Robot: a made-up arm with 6 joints.
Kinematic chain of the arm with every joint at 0, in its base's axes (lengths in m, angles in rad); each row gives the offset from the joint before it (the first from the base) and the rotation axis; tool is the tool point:
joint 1: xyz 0 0 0.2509 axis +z
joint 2: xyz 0 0 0 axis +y
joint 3: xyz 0 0 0.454 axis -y
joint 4: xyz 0 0 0 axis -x
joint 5: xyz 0.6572 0 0 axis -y
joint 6: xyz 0 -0.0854 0 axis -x
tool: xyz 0 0 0
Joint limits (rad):
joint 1: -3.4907..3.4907
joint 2: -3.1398..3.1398
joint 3: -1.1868..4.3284
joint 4: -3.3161..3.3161
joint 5: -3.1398..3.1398
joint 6: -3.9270..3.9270
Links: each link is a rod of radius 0.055 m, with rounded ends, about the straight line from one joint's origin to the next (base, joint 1, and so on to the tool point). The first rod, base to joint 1, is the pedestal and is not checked.
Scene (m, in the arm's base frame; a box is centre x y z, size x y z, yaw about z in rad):
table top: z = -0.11
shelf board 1: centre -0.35 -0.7 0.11 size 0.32 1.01 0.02 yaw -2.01
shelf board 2: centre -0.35 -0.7 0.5 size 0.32 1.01 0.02 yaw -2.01
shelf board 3: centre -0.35 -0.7 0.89 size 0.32 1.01 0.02 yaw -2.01
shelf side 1: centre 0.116 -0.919 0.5 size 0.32 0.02 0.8 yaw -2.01
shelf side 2: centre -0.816 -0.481 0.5 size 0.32 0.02 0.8 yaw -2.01
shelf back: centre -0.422 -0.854 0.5 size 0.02 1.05 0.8 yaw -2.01
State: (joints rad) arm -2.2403 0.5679 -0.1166 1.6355 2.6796 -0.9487
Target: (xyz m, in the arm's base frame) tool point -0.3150 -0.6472 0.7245
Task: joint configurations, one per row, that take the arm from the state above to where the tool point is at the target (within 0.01 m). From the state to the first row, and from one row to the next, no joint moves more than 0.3 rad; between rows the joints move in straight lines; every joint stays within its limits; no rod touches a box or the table.
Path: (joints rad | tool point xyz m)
1: -2.2872 0.3720 -0.3566 1.6288 2.6796 -0.9487 | -0.4639 -0.5403 0.2999
2: -2.3341 0.1762 -0.5965 1.6220 2.6796 -0.9487 | -0.4183 -0.4436 0.3002
3: -2.3810 -0.0197 -0.8365 1.6153 2.6796 -0.9487 | -0.3619 -0.3496 0.2841
4: -2.2156 -0.2668 -0.6804 1.6378 2.6796 -0.9487 | -0.3058 -0.4161 0.5027
5: -2.0503 -0.5140 -0.5244 1.6603 2.6796 -0.9487 | -0.1938 -0.3893 0.7245
6: -2.0449 -0.3004 -0.3385 1.6596 2.6796 -0.9487 | -0.2332 -0.4711 0.7445
7: -2.0395 -0.0867 -0.1526 1.6589 2.6796 -0.9487 | -0.2743 -0.5584 0.7448
8: -2.0341 0.1269 0.0333 1.6582 2.6796 -0.9487 | -0.3150 -0.6472 0.7245

